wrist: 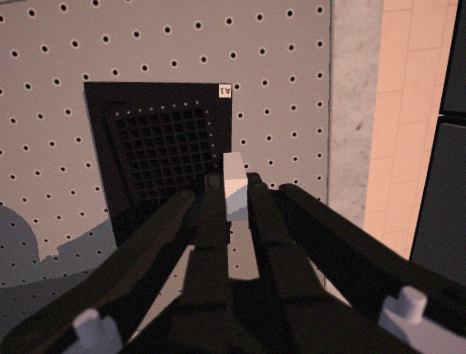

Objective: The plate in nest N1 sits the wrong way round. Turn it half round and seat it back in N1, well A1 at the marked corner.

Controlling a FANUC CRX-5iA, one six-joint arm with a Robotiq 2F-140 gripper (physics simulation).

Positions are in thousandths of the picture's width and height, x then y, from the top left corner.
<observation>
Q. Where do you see a black nest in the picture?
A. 259, 575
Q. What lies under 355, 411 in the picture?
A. A black well plate.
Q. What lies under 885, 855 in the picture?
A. My gripper.
</observation>
